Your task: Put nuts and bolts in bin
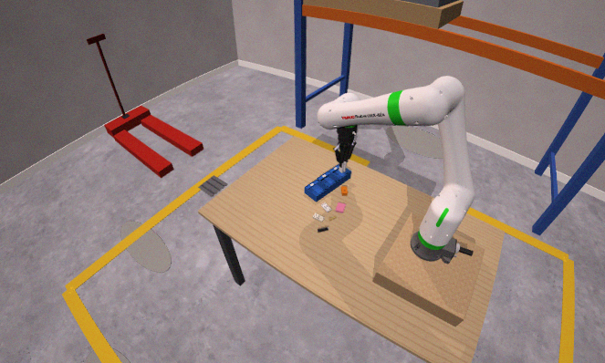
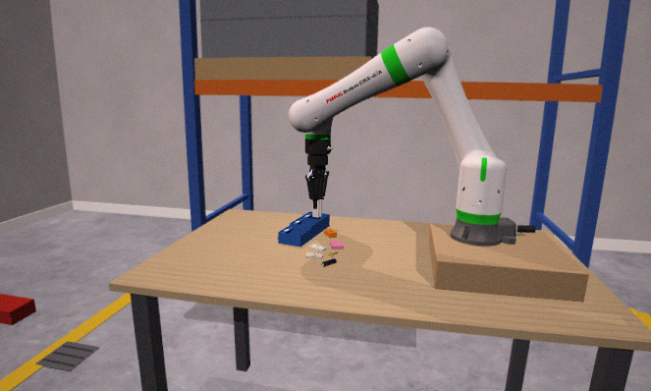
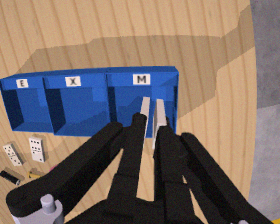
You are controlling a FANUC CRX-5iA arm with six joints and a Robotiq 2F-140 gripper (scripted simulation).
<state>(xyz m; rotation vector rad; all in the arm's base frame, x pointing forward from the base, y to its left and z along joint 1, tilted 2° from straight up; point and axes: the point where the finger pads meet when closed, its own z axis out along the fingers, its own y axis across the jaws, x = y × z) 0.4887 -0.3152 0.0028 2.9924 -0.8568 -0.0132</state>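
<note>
Now: hand 40 mm short of the blue bin row, 90 mm to the right of it and 50 mm above it. The rest, counted from my hand: orange block 50 mm behind, 90 mm to the left, 70 mm below; pink block 70 mm behind, 210 mm to the left, 70 mm below; brass piece 60 mm behind, 290 mm to the left, 70 mm below.
</note>
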